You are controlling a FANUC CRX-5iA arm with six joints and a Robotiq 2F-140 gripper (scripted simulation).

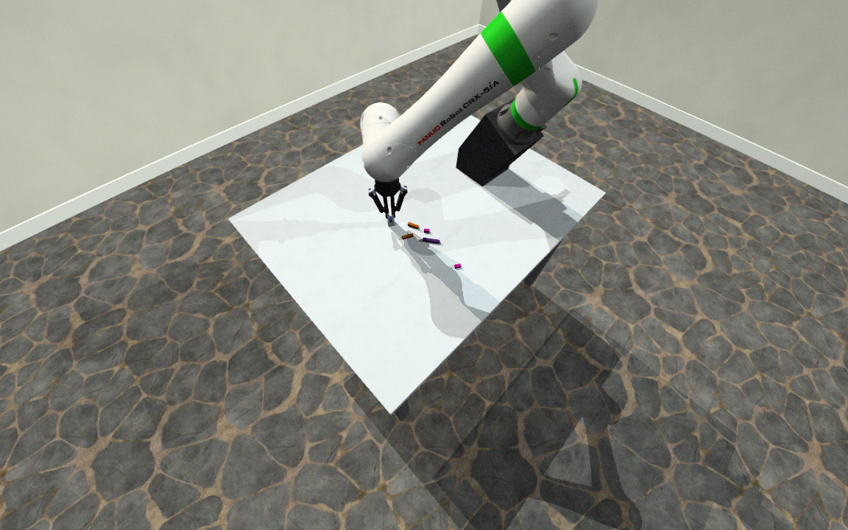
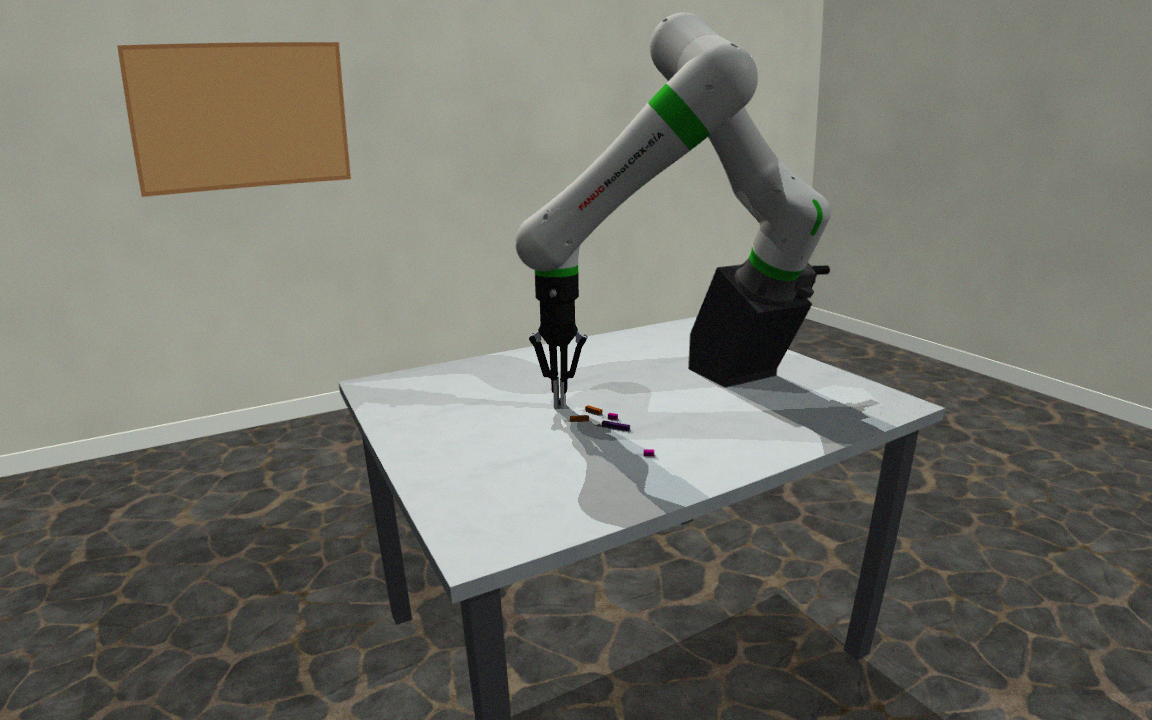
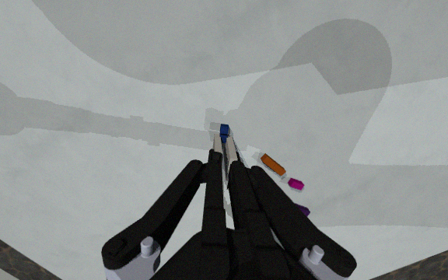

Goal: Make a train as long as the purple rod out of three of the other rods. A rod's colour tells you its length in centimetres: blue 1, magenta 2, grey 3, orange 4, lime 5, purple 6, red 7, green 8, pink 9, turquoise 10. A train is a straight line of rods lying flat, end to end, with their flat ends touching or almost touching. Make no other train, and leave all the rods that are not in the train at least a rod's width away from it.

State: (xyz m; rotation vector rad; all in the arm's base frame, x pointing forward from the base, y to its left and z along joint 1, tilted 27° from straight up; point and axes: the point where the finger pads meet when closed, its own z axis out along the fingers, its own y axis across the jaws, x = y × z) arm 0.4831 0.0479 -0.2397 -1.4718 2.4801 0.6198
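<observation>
Right now the purple rod is 7 cm behind my hand, 15 cm to the left of it and 3 cm below it.
</observation>
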